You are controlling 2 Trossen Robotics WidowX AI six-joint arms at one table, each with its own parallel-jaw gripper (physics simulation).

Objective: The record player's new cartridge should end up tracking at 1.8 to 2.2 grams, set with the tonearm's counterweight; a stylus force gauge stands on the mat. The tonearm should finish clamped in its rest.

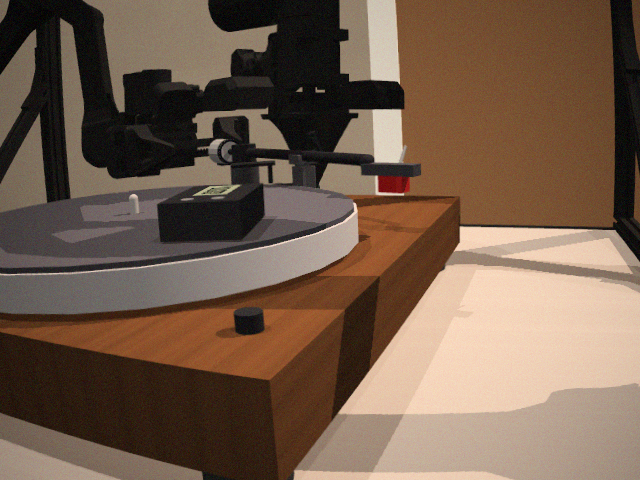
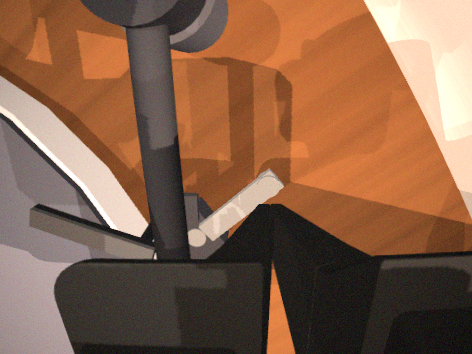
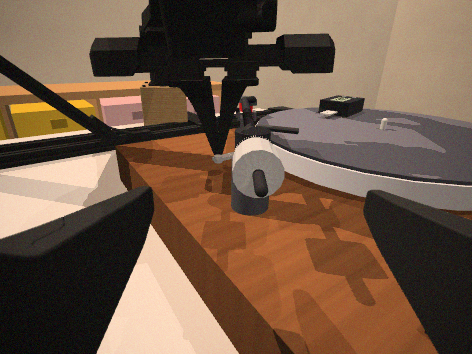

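Pixels of known places: left gripper, fingertip midpoint: (image 2: pixel 269 215) (image 3: pixel 218 154); right gripper, fingertip midpoint: (image 1: pixel 208 147) (image 3: pixel 259 199); left arm's base, link origin: (image 3: pixel 163 84).
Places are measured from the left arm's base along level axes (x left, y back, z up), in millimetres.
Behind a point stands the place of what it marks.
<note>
The tonearm (image 1: pixel 338 157) @[z 16, x 105, y -382 mm] (image 2: pixel 156 120) @[z 19, x 70, y -508 mm] passes over its grey rest (image 1: pixel 303 174) @[z 0, x 96, y -429 mm] beside the platter. A pale latch lever (image 2: pixel 242 205) @[z -18, x 63, y -467 mm] (image 3: pixel 222 158) @[z -19, x 55, y -475 mm] points outward from the rest, away from the tube. The red cartridge (image 1: pixel 393 184) @[z 0, x 123, y -319 mm] hangs under the headshell (image 1: pixel 391 169) @[z 10, x 124, y -320 mm]. My left gripper (image 1: pixel 318 181) @[z -19, x 54, y -461 mm] (image 2: pixel 269 215) @[z -19, x 54, y -461 mm] (image 3: pixel 218 154) @[z -19, x 54, y -461 mm] is shut and empty, tips down close to the lever. My right gripper (image 1: pixel 202 146) @[z 19, x 42, y -623 mm] (image 3: pixel 259 199) @[z 19, x 42, y -623 mm] is open and empty behind the silver counterweight (image 1: pixel 222 151) @[z 16, x 67, y -568 mm] (image 3: pixel 259 167) @[z 19, x 52, y -593 mm]. The force gauge (image 1: pixel 210 214) @[z 5, x 286, y -311 mm] (image 3: pixel 342 106) @[z 6, x 243, y -367 mm] stands on the mat (image 1: pixel 31 232) @[z -8, x 330, y -444 mm]; its reading is illegible.
The platter's rim (image 1: pixel 310 268) @[z -28, x 242, y -288 mm] (image 3: pixel 340 182) @[z -23, x 140, y -536 mm] borders the tonearm base. A spindle (image 1: pixel 134 204) @[z -2, x 255, y -435 mm] (image 3: pixel 384 123) @[z -1, x 252, y -440 mm] rises from the platter. A black knob (image 1: pixel 249 320) @[z -28, x 315, y -254 mm] stands on the wooden plinth (image 1: pixel 299 330) @[z -34, x 300, y -241 mm]. A dark bar (image 2: pixel 90 232) @[z 10, x 103, y -482 mm] reaches over the platter. A shelf (image 3: pixel 115 91) holds coloured bins.
</note>
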